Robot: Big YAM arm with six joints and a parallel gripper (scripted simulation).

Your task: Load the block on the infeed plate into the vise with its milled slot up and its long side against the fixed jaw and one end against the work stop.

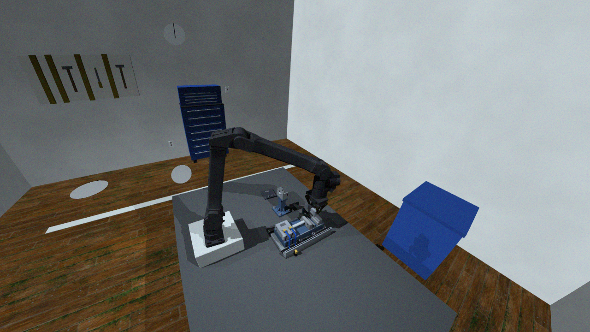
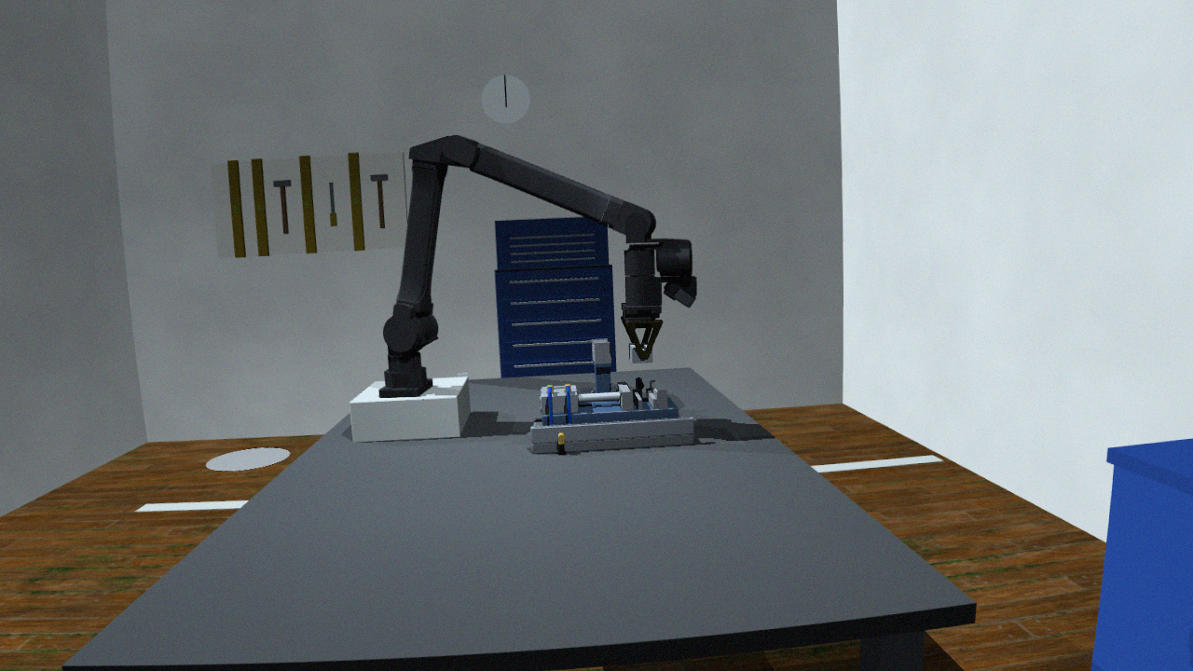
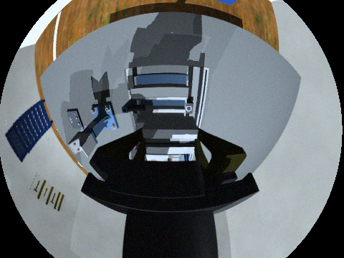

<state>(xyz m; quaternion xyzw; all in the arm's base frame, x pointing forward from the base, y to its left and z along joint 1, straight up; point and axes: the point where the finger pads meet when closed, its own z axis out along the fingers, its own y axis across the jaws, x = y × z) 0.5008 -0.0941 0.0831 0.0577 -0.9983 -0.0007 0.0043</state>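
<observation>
The vise lies 13 cm below my hand, 7 cm behind it and 1 cm to the left of it. Round my hand: air cylinder (16 cm behind, 9 cm below); part (right at my hand).
</observation>
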